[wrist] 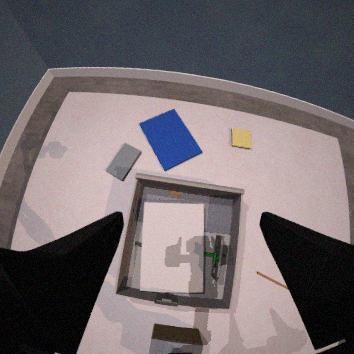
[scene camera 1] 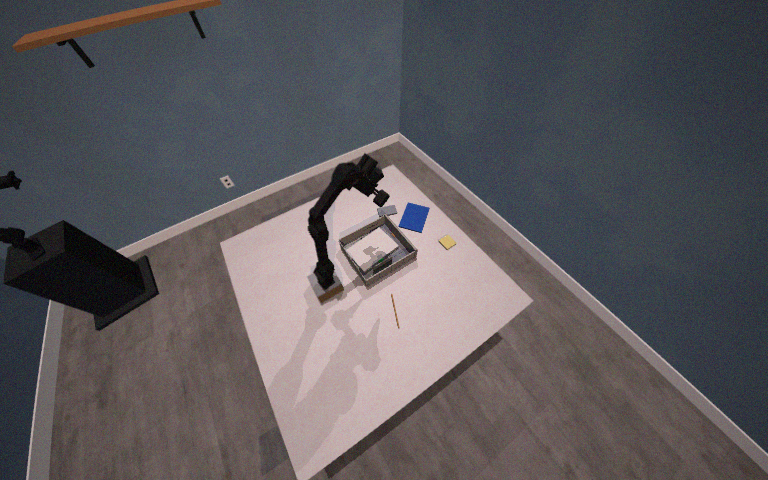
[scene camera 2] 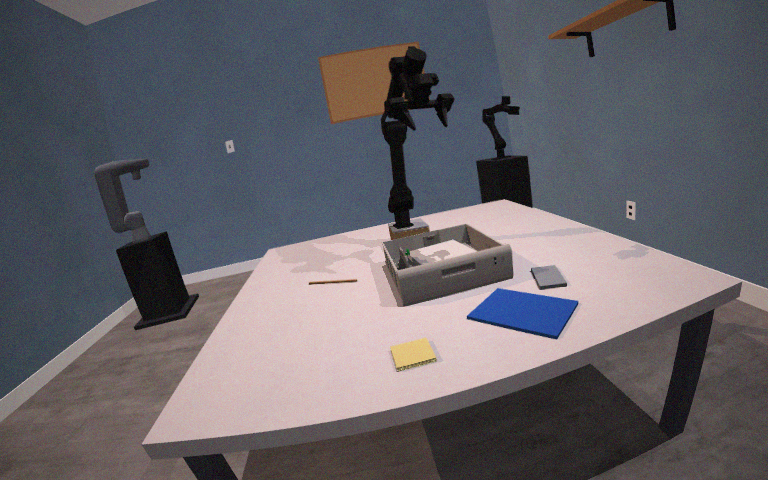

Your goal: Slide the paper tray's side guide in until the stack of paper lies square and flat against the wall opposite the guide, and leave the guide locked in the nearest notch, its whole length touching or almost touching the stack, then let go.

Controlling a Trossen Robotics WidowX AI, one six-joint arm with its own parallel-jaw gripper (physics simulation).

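Seen in the pictures: gripper, fingertip midpoint: (wrist: 192, 219) (scene camera 2: 430, 127); arm's base, link origin: (scene camera 1: 326, 281) (scene camera 2: 403, 225).
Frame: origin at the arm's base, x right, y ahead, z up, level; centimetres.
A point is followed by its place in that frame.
The grey paper tray (scene camera 1: 390, 275) {x 14.9, y 28.7, z -6.6 cm} (scene camera 2: 424, 286) {x 11.5, y 48.8, z -4.0 cm} (wrist: 190, 183) {x 2.2, y 48.8, z 1.1 cm} stands on the table. The white paper stack (scene camera 1: 379, 240) {x -3.4, y 38.2, z -4.2 cm} (scene camera 2: 447, 247) {x -6.0, y 25.4, z -4.2 cm} (wrist: 165, 225) {x -4.4, y 37.7, z -4.2 cm} lies in it, a narrow strip of tray floor showing between it and the left wall in the wrist view. The dark side guide (scene camera 1: 382, 264) {x 10.3, y 28.6, z -2.5 cm} (scene camera 2: 402, 257) {x 10.0, y 27.4, z -2.7 cm} (wrist: 216, 271) {x 9.3, y 25.5, z -0.8 cm}, with a green part (wrist: 212, 256) {x 8.3, y 29.5, z -1.1 cm}, stands right of the stack in the wrist view, a small gap between its body and the paper. Notches cannot be made out. My gripper (scene camera 1: 378, 195) {x -1.3, y 38.1, z 33.8 cm} (scene camera 2: 429, 125) {x -1.3, y 38.1, z 33.8 cm} (wrist: 192, 219) {x -1.3, y 38.1, z 33.8 cm} is open and empty, high above the table, touching neither tray nor guide.
A blue folder (scene camera 1: 414, 217) {x -3.7, y 67.7, z -7.5 cm} (scene camera 2: 523, 312) {x -3.2, y 69.5, z -7.5 cm} (wrist: 171, 140) {x -3.3, y 66.5, z -7.5 cm}, a grey box (scene camera 1: 387, 210) {x -19.5, y 58.7, z -7.3 cm} (scene camera 2: 548, 276) {x -19.1, y 59.4, z -7.3 cm} (wrist: 124, 161) {x -19.0, y 58.1, z -7.3 cm} and a yellow pad (scene camera 1: 446, 242) {x 22.6, y 68.0, z -7.3 cm} (scene camera 2: 413, 354) {x 22.7, y 70.0, z -7.3 cm} (wrist: 241, 138) {x 22.6, y 68.5, z -7.3 cm} lie near the tray. A pencil (scene camera 1: 395, 311) {x 32.6, y 17.6, z -7.7 cm} (scene camera 2: 333, 281) {x 31.6, y 18.5, z -7.7 cm} (wrist: 271, 280) {x 29.6, y 19.0, z -7.6 cm} lies on its guide side.
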